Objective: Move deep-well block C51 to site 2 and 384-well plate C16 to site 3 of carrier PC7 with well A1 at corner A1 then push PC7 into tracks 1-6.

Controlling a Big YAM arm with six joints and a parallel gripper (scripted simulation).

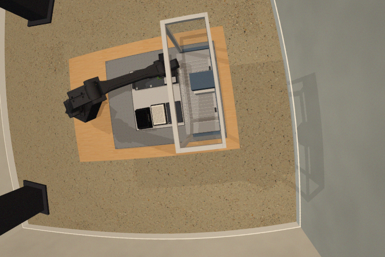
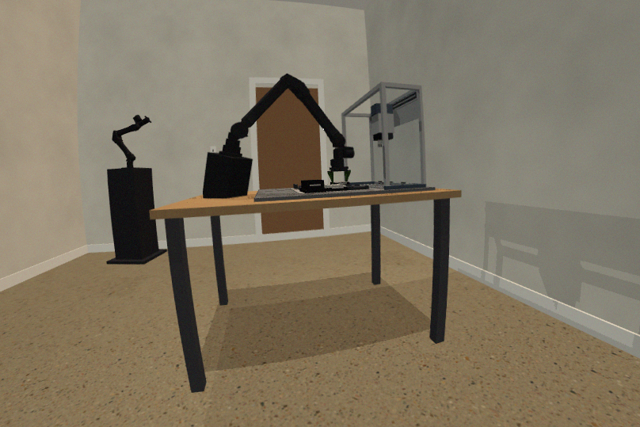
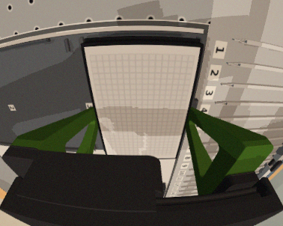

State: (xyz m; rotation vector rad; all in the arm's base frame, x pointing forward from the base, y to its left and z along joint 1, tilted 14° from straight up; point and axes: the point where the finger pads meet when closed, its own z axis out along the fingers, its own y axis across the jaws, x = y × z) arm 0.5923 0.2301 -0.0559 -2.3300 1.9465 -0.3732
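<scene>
The black nest is 17 cm behind my hand, 30 cm to the right of it and 2 cm below it. From my hand the other things lie so: dark carrier PC7: 10 cm behind, 2 cm to the right, 1 cm below; then nest S3: 4 cm ahead, 25 cm to the right, 2 cm below; then white 96-well plate C15: 6 cm behind, 27 cm to the right, 1 cm below.
</scene>
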